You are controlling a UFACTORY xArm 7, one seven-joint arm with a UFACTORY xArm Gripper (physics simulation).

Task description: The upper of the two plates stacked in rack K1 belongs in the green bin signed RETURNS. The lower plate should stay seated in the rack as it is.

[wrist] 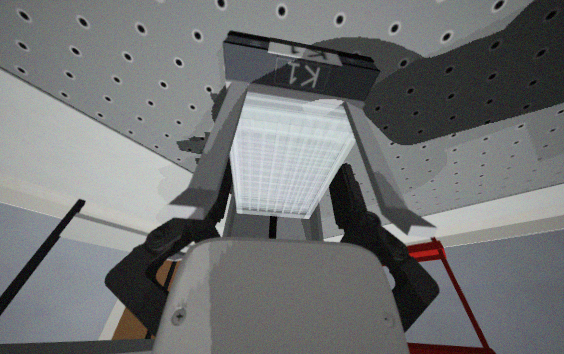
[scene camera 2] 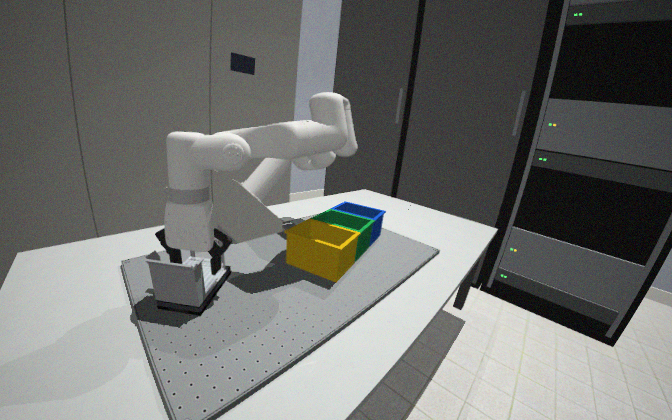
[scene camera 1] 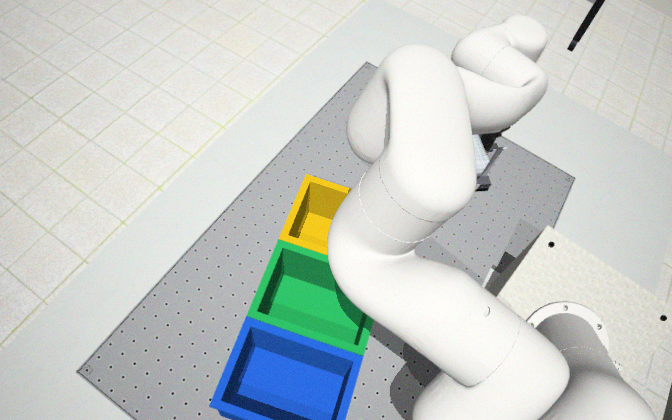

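Seen in the pictures: gripper, fingertip midpoint: (wrist: 283,170); arm's base, link origin: (scene camera 2: 249,196) (scene camera 1: 563,342).
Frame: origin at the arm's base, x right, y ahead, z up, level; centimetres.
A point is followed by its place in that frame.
Rack K1 (scene camera 1: 483,184) {y 21.4, x 26.2, z -8.5 cm} (scene camera 2: 175,285) {y 34.4, x 35.4, z -4.0 cm} (wrist: 250,65) {y 21.9, x 26.8, z -8.4 cm} stands upright on the perforated board, its label readable in the wrist view. Clear, gridded plate material (scene camera 1: 480,156) {y 24.7, x 29.4, z -5.6 cm} (wrist: 290,160) {y 27.9, x 28.3, z -5.8 cm} sits between its corner posts; I cannot tell the upper plate from the lower one. My gripper (scene camera 2: 195,260) {y 28.5, x 29.5, z -5.7 cm} (wrist: 283,170) {y 28.5, x 29.5, z -5.7 cm} is open, pointing down at the rack, with one finger on either side of the plates and nothing gripped. Whether the fingers touch the plates is unclear. The arm hides most of the rack in scene camera 1. The green bin (scene camera 1: 305,265) {y 39.0, x -9.8, z -4.0 cm} (scene camera 2: 365,242) {y 41.7, x -17.1, z -6.8 cm} looks empty; its sign is not readable.
The yellow bin (scene camera 1: 327,200) {y 42.8, x 2.5, z -4.5 cm} (scene camera 2: 315,255) {y 40.4, x 3.8, z -5.0 cm} and blue bin (scene camera 1: 300,375) {y 30.7, x -22.9, z -10.0 cm} (scene camera 2: 377,230) {y 38.4, x -29.1, z -6.8 cm} adjoin the green bin on either side, the yellow one nearest the rack. All stand on the perforated board (scene camera 1: 200,250) {y 56.3, x -15.1, z -10.6 cm} (scene camera 2: 240,350) {y 50.2, x 30.5, z -10.6 cm}. A red frame (wrist: 425,251) shows in the background.
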